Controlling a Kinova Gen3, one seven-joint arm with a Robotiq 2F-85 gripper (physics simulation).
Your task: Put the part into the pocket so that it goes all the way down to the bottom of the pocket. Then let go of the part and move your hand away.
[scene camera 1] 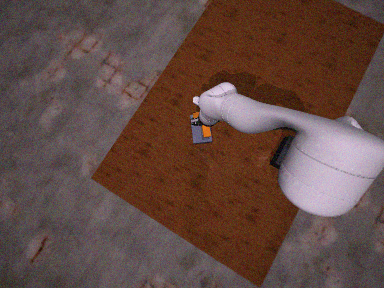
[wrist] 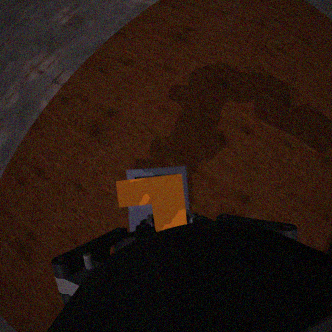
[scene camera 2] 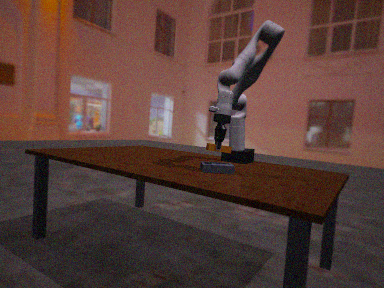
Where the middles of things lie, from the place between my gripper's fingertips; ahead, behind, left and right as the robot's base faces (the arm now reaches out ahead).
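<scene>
The orange L-shaped part (wrist: 165, 193) is 1 cm above my hand at the moment, and it's also 1 cm ahead of the hand and 1 cm to the left of it.
</scene>
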